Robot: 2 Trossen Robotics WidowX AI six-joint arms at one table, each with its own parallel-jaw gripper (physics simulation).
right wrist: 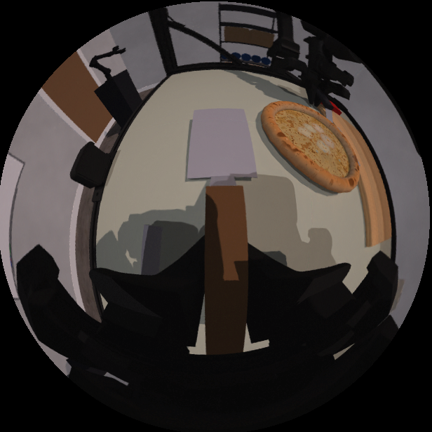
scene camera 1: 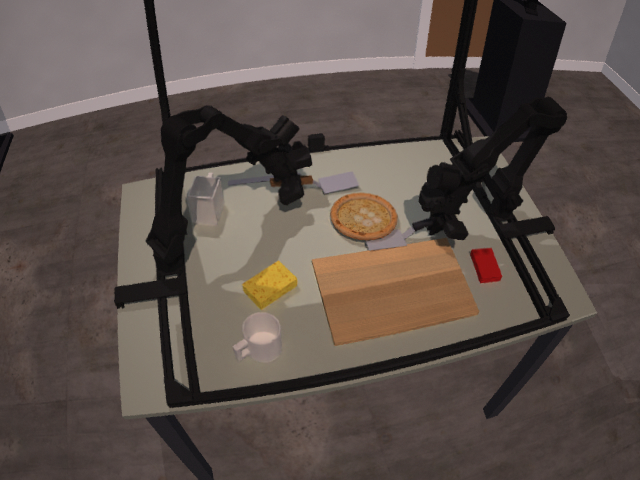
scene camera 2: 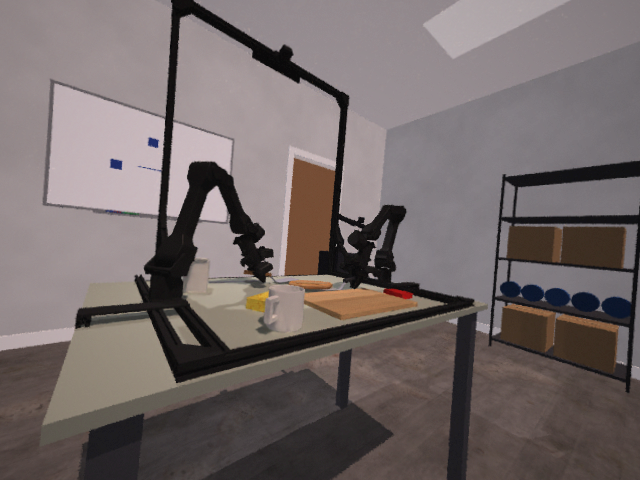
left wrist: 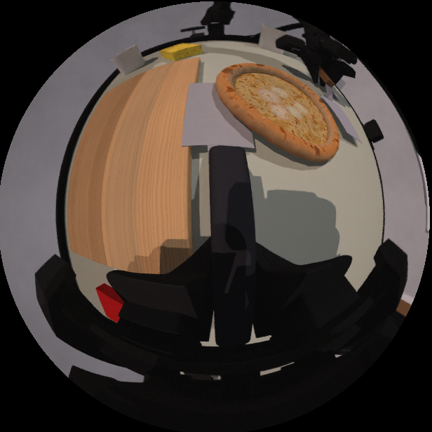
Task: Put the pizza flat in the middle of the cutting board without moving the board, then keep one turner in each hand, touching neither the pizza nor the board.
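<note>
The pizza (scene camera 1: 363, 215) (scene camera 2: 310, 284) (left wrist: 280, 112) (right wrist: 312, 145) lies face up behind the cutting board (scene camera 1: 392, 291) (scene camera 2: 361, 302) (left wrist: 130, 175) (right wrist: 375, 185), off it. My left gripper (scene camera 1: 438, 227) (left wrist: 226, 236) is shut on the black-handled turner (left wrist: 230, 200). Its grey blade (scene camera 1: 386, 240) (left wrist: 215, 117) lies low between pizza and board; the pizza's near rim overlaps a blade corner in view, contact unclear. My right gripper (scene camera 1: 291, 180) (right wrist: 219, 240) is shut on the brown-handled turner (right wrist: 226, 215). Its blade (scene camera 1: 338, 182) (left wrist: 342, 117) (right wrist: 222, 142) is low, behind and left of the pizza, apart from it.
A yellow sponge (scene camera 1: 270, 284) (scene camera 2: 256, 302) (left wrist: 181, 51) and a white mug (scene camera 1: 262, 338) (scene camera 2: 285, 310) are left of the board. A red block (scene camera 1: 485, 265) (scene camera 2: 398, 293) (left wrist: 109, 300) is right of it. A white carton (scene camera 1: 206, 201) (scene camera 2: 197, 276) and a grey strip (scene camera 1: 248, 180) are at back left.
</note>
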